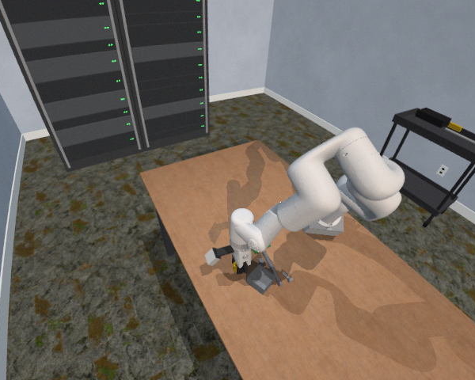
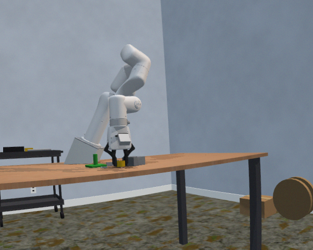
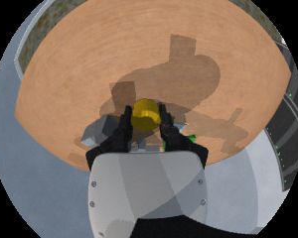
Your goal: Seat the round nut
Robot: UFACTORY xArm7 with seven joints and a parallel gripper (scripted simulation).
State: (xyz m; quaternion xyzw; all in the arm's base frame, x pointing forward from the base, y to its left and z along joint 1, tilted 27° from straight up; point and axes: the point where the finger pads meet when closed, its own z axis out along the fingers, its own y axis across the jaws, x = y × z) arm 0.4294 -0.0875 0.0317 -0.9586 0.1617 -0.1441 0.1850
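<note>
The grey square is 7 cm behind my hand, 5 cm to the right of it and 2 cm below it. The rest, counted from my hand: grey bar: 11 cm behind, 8 cm to the left, 2 cm below; then grey block: 10 cm to the left, 3 cm behind, 1 cm below; then bolt: 15 cm to the left, 13 cm behind, 2 cm below.
</note>
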